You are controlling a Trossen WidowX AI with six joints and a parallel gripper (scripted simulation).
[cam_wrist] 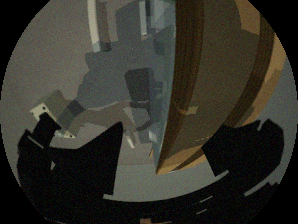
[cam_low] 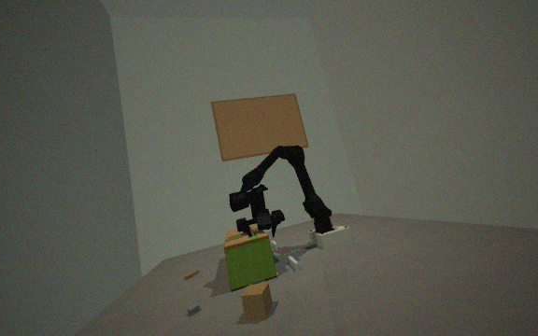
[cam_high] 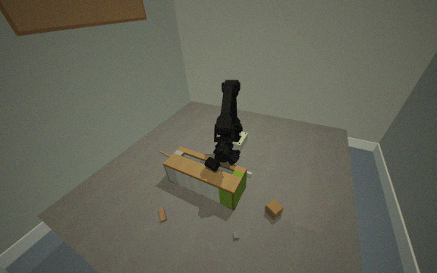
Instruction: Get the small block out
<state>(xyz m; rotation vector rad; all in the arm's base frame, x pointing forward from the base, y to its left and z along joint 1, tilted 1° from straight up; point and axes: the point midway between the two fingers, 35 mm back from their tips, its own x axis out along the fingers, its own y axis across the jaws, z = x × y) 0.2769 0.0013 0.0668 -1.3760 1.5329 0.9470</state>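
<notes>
Now: the box 30 mm ahead of my gripper tip, 30 mm to the right of it and 20 mm below it. The rest, counted from my gripper tip: blue block 40 mm ahead, 40 mm to the right; then tiny grey cube 260 mm ahead, 190 mm to the left, 80 mm below; then tan cube 110 mm ahead, 310 mm to the left, 60 mm below.
</notes>
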